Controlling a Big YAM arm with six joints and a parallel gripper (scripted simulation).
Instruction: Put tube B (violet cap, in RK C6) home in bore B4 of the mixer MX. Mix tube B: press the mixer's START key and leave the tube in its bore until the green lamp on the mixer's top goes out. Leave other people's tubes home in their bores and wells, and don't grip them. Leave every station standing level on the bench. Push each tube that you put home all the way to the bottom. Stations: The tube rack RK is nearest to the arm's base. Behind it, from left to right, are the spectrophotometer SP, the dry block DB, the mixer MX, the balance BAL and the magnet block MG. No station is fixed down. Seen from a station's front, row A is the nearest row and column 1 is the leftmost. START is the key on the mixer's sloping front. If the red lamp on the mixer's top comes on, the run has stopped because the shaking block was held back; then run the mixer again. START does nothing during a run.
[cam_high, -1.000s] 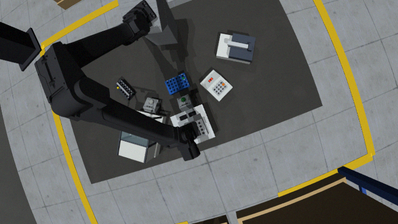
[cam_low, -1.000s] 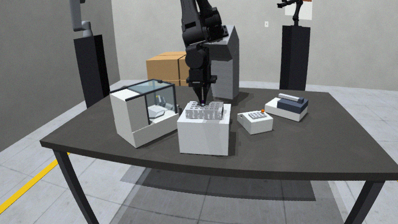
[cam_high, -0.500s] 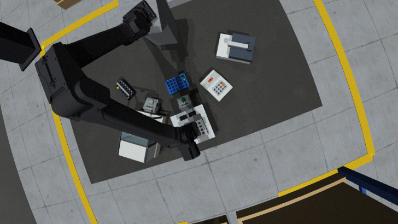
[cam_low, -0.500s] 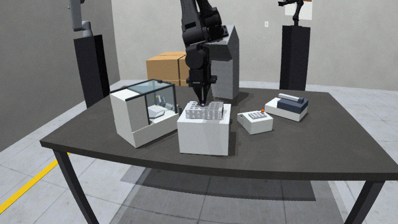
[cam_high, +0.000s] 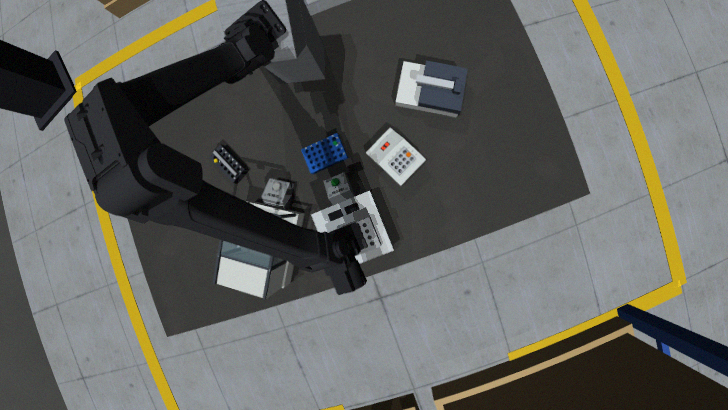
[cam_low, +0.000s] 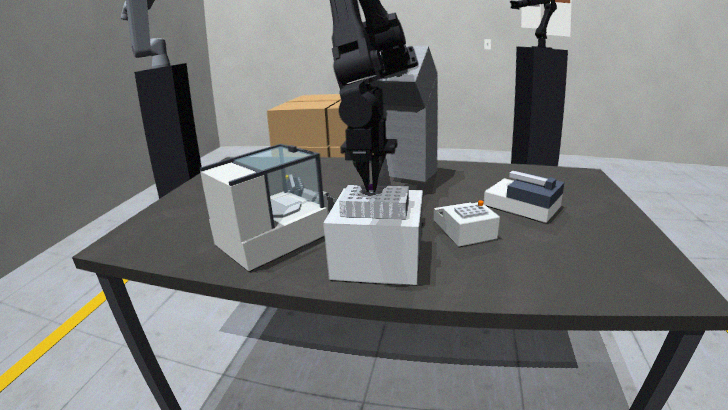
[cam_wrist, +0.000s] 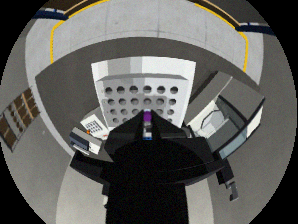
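Now: hand 16 cm past the green start key, 5 cm to the right of it and 11 cm above it. Round my hand: dry block DB: 12 cm behind, 24 cm to the left, 15 cm below; orange-capped tube: 9 cm behind, 27 cm to the left, 12 cm below; blue tube rack RK: 26 cm behind, 7 cm to the left, 16 cm below.
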